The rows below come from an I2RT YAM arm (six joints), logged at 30 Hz.
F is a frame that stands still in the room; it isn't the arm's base.
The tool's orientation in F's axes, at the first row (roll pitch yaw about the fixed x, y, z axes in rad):
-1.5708 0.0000 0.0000
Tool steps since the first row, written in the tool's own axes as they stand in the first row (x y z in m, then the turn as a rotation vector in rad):
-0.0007 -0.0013 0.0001 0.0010 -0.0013 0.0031
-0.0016 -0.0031 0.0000 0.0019 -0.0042 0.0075
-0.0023 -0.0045 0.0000 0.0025 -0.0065 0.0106
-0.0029 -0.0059 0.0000 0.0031 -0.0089 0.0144
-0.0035 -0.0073 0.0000 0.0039 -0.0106 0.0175
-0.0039 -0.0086 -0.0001 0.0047 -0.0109 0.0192
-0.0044 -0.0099 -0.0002 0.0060 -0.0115 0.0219
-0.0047 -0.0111 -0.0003 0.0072 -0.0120 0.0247
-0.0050 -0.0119 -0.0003 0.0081 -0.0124 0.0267
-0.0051 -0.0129 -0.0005 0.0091 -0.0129 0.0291
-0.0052 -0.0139 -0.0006 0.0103 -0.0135 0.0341
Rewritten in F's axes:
-0.0007 0.0001 0.0013 0.0010 0.0031 0.0013
-0.0016 0.0000 0.0031 0.0019 0.0075 0.0042
-0.0023 0.0000 0.0045 0.0025 0.0106 0.0065
-0.0029 0.0000 0.0059 0.0031 0.0144 0.0089
-0.0035 0.0000 0.0073 0.0039 0.0175 0.0106
-0.0039 -0.0001 0.0086 0.0047 0.0192 0.0109
-0.0044 -0.0002 0.0099 0.0060 0.0219 0.0115
-0.0047 -0.0003 0.0111 0.0072 0.0247 0.0120
-0.0050 -0.0003 0.0119 0.0081 0.0267 0.0124
-0.0051 -0.0005 0.0129 0.0091 0.0291 0.0129
-0.0052 -0.0006 0.0139 0.0103 0.0341 0.0135

